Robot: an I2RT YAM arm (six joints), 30 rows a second.
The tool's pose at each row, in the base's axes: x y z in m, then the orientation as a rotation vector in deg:
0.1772 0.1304 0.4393 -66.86 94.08 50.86
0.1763 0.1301 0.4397 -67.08 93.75 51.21
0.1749 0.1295 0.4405 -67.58 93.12 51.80
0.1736 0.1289 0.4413 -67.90 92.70 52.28
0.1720 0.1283 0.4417 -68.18 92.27 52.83
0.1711 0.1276 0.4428 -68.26 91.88 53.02
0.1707 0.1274 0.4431 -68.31 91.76 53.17
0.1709 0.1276 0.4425 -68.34 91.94 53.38
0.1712 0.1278 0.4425 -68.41 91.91 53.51
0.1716 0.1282 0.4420 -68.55 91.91 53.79
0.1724 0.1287 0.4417 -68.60 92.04 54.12
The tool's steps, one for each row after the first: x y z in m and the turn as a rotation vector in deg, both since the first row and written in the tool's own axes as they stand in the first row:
-0.0002 0.0008 -0.0006 -0.37 -0.18 -0.11
-0.0005 0.0020 -0.0018 -1.07 -0.48 -0.40
-0.0009 0.0031 -0.0030 -1.59 -0.69 -0.54
-0.0009 0.0045 -0.0041 -2.13 -0.95 -0.63
-0.0016 0.0052 -0.0053 -2.32 -1.22 -0.80
-0.0017 0.0055 -0.0057 -2.46 -1.30 -0.82
-0.0013 0.0053 -0.0053 -2.61 -1.20 -0.63
-0.0014 0.0051 -0.0050 -2.74 -1.20 -0.61
-0.0011 0.0048 -0.0044 -3.00 -1.18 -0.53
-0.0011 0.0042 -0.0036 -3.24 -1.12 -0.32

